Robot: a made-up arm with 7 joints. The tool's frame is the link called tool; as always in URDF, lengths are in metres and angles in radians.
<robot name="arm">
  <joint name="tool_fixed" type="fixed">
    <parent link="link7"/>
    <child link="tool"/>
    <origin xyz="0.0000 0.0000 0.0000" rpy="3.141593 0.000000 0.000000"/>
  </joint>
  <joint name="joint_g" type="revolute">
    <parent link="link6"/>
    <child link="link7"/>
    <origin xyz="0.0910 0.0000 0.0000" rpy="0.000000 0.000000 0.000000"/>
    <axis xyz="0 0 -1"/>
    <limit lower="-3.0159" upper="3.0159"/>
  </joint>
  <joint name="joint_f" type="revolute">
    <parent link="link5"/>
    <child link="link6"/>
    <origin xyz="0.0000 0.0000 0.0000" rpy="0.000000 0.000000 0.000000"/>
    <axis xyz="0 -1 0"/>
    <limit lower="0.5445" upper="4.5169"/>
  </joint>
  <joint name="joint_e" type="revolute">
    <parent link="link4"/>
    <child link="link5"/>
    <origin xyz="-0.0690 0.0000 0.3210" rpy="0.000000 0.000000 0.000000"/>
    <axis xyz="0 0 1"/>
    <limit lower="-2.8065" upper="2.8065"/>
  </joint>
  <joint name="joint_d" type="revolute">
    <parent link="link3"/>
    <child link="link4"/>
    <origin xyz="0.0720 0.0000 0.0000" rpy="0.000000 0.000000 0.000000"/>
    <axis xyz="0 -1 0"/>
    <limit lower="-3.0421" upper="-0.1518"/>
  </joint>
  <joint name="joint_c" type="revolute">
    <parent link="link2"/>
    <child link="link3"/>
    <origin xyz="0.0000 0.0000 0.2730" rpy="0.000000 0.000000 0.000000"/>
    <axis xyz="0 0 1"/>
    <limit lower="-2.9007" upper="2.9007"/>
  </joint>
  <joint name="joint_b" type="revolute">
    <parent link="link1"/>
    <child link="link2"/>
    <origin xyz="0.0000 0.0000 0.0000" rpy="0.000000 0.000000 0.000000"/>
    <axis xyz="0 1 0"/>
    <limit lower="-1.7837" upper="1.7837"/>
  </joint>
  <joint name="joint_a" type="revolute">
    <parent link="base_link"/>
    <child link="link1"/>
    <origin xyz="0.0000 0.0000 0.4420" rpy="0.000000 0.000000 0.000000"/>
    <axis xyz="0 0 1"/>
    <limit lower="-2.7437" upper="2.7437"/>
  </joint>
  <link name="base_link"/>
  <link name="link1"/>
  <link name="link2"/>
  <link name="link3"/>
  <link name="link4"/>
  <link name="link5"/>
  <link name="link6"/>
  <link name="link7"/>
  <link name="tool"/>
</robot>
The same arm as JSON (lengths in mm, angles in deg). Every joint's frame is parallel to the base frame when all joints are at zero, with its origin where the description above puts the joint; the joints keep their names.
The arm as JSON. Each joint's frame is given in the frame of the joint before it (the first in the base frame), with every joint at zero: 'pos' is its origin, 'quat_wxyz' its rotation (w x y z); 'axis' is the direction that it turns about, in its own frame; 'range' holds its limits. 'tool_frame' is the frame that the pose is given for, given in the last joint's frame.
{"length_unit": "mm", "angle_unit": "deg", "joints": [
  {"joint": "joint_a", "pos": [0.0, 0.0, 442.0], "quat_wxyz": [1.0, 0.0, 0.0, 0.0], "axis": [0.0, 0.0, 1.0], "range": [-157.2, 157.2]},
  {"joint": "joint_b", "pos": [0.0, 0.0, 0.0], "quat_wxyz": [1.0, 0.0, 0.0, 0.0], "axis": [0.0, 1.0, 0.0], "range": [-102.2, 102.2]},
  {"joint": "joint_c", "pos": [0.0, 0.0, 273.0], "quat_wxyz": [1.0, 0.0, 0.0, 0.0], "axis": [0.0, 0.0, 1.0], "range": [-166.2, 166.2]},
  {"joint": "joint_d", "pos": [72.0, 0.0, 0.0], "quat_wxyz": [1.0, 0.0, 0.0, 0.0], "axis": [0.0, -1.0, 0.0], "range": [-174.3, -8.7]},
  {"joint": "joint_e", "pos": [-69.0, 0.0, 321.0], "quat_wxyz": [1.0, 0.0, 0.0, 0.0], "axis": [0.0, 0.0, 1.0], "range": [-160.8, 160.8]},
  {"joint": "joint_f", "pos": [0.0, 0.0, 0.0], "quat_wxyz": [1.0, 0.0, 0.0, 0.0], "axis": [0.0, -1.0, 0.0], "range": [31.2, 258.8]},
  {"joint": "joint_g", "pos": [91.0, 0.0, 0.0], "quat_wxyz": [1.0, 0.0, 0.0, 0.0], "axis": [0.0, 0.0, -1.0], "range": [-172.8, 172.8]}
], "tool_frame": {"pos": [0.0, 0.0, 0.0], "quat_wxyz": [0.0, 1.0, 0.0, 0.0]}}

